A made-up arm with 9 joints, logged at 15 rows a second.
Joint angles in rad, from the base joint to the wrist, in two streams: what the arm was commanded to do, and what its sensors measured. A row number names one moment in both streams.
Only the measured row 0 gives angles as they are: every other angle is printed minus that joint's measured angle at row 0.
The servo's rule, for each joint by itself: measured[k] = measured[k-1] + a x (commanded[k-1-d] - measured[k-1]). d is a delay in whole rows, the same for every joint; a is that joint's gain. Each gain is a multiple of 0.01, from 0.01 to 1. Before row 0 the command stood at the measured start. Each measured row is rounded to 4 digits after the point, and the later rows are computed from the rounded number. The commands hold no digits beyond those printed.
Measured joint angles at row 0:
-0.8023 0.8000 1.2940 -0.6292 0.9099 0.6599 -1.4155 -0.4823 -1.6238
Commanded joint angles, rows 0 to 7:
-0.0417 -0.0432 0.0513 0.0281 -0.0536 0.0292 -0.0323 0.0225 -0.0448
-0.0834 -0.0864 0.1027 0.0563 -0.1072 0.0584 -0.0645 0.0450 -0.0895
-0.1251 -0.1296 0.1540 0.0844 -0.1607 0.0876 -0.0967 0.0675 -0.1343
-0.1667 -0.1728 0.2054 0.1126 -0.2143 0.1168 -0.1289 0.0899 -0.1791
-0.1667 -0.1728 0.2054 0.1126 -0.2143 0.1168 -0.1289 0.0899 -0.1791
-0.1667 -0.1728 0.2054 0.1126 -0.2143 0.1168 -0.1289 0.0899 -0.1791
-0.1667 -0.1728 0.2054 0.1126 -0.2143 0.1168 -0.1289 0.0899 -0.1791
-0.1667 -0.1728 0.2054 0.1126 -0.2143 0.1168 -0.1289 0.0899 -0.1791
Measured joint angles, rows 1 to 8:
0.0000 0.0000 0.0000 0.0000 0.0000 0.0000 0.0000 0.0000 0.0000
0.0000 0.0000 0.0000 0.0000 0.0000 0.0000 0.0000 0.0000 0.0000
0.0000 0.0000 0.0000 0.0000 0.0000 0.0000 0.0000 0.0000 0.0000
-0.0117 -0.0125 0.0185 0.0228 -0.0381 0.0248 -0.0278 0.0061 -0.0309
-0.0318 -0.0339 0.0488 0.0499 -0.0872 0.0534 -0.0594 0.0166 -0.0713
-0.0579 -0.0617 0.0867 0.0778 -0.1394 0.0825 -0.0915 0.0303 -0.1148
-0.0884 -0.0939 0.1294 0.1060 -0.1926 0.1117 -0.1237 0.0464 -0.1592
-0.1103 -0.1168 0.1568 0.1113 -0.2080 0.1160 -0.1282 0.0581 -0.1729
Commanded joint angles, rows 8 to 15:
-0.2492 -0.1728 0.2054 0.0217 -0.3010 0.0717 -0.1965 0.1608 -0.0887
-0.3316 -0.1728 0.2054 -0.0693 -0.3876 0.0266 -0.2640 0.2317 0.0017
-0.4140 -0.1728 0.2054 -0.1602 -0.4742 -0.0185 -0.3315 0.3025 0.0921
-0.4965 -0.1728 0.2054 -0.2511 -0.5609 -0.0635 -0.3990 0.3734 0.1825
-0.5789 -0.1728 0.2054 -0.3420 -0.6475 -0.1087 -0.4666 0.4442 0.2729
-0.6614 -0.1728 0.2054 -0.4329 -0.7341 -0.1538 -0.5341 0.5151 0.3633
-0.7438 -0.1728 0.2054 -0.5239 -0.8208 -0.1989 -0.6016 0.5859 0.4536
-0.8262 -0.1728 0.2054 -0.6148 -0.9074 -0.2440 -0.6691 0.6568 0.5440
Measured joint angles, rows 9 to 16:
-0.1261 -0.1330 0.1743 0.1124 -0.2125 0.1167 -0.1288 0.0667 -0.1772
-0.1375 -0.1445 0.1855 0.1126 -0.2138 0.1168 -0.1289 0.0730 -0.1785
-0.1457 -0.1527 0.1927 0.1126 -0.2142 0.1168 -0.1289 0.0776 -0.1789
-0.1747 -0.1585 0.1973 0.0390 -0.2758 0.0785 -0.1870 0.1001 -0.1167
-0.2186 -0.1626 0.2002 -0.0487 -0.3552 0.0344 -0.2532 0.1356 -0.0350
-0.2733 -0.1656 0.2021 -0.1390 -0.4397 -0.0106 -0.3205 0.1807 0.0527
-0.3358 -0.1677 0.2033 -0.2298 -0.5258 -0.0556 -0.3880 0.2327 0.1423
-0.4039 -0.1692 0.2041 -0.3207 -0.6122 -0.1007 -0.4556 0.2898 0.2324

